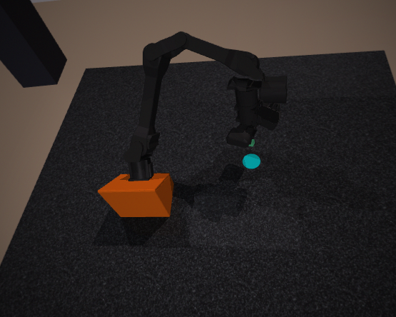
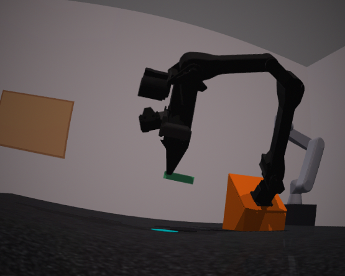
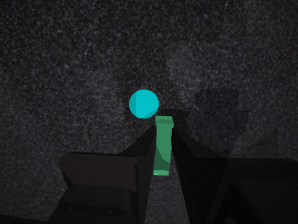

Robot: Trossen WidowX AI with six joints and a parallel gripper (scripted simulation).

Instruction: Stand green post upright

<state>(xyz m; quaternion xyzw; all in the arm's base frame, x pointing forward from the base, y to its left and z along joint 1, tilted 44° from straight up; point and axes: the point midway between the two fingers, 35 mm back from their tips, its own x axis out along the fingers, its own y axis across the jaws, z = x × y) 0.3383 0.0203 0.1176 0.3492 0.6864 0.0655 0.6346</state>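
The cyan circle is 13 cm below my gripper tip and 1 cm to the left of it. The rest, counted from my gripper tip: green post (2 cm behind, 1 cm to the left).
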